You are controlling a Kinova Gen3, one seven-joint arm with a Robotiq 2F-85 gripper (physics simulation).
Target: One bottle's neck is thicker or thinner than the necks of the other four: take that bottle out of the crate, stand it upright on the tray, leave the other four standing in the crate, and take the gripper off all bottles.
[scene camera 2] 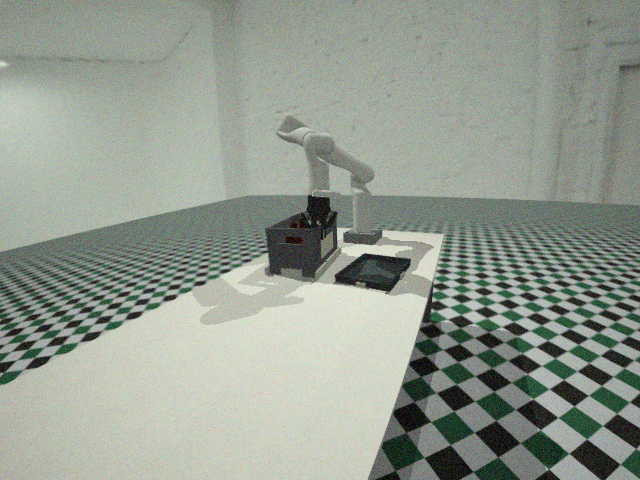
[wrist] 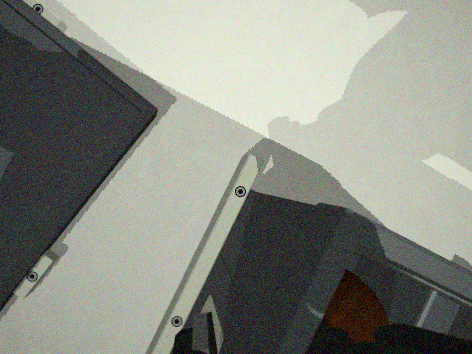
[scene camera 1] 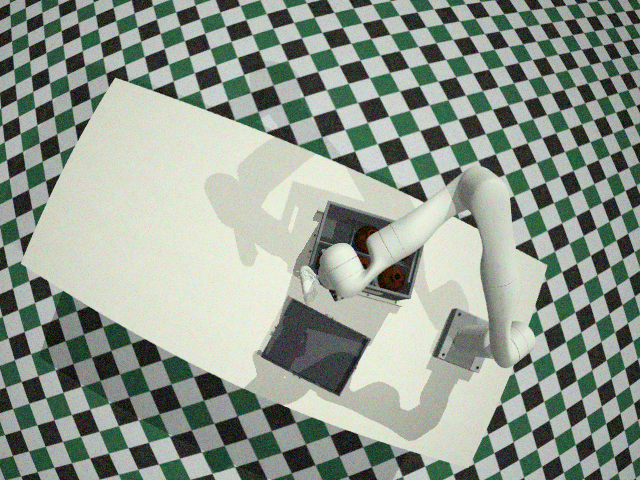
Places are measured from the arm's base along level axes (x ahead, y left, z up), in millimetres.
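Where they show: gripper, between the fingertips: (scene camera 2: 318, 239) (wrist: 246, 331); arm's base, origin of its link: (scene camera 2: 362, 230) (scene camera 1: 467, 340).
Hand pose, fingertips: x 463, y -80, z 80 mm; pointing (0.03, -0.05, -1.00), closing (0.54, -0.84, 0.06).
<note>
Each offset is from my fingertips to the top centre of the thing. "pt": to the spot under its first point.
A dark grey crate @(dz +50, dx -85, dy -86 mm) (scene camera 1: 329, 224) (scene camera 2: 294, 250) (wrist: 277, 253) stands mid-table with brown bottles in its cells; two tops @(pt dz +2, dx -69, dy -126 mm) (scene camera 1: 364, 236) @(pt dz +17, dx -163, dy -35 mm) (scene camera 1: 391, 277) show from above and the arm hides the others. One brown bottle @(pt dz -4, dx +24, dy -40 mm) (wrist: 357, 309) shows in the wrist view at the lower right. My gripper (scene camera 2: 317, 218) hangs straight down with its fingers inside the crate's top on the tray side. The fingers stand narrow with nothing between them; only dark finger parts show at the wrist view's bottom edge. The dark flat tray (scene camera 1: 313, 348) (scene camera 2: 372, 271) (wrist: 94, 133) lies empty beside the crate.
The arm's base plate (scene camera 1: 461, 340) (scene camera 2: 362, 235) is bolted to the table behind the crate. A pale flange with screw heads @(pt dz -95, dx +13, dy +11 mm) (wrist: 213, 246) runs along the crate's foot. The table edge (scene camera 2: 413, 333) drops to a checkered floor.
</note>
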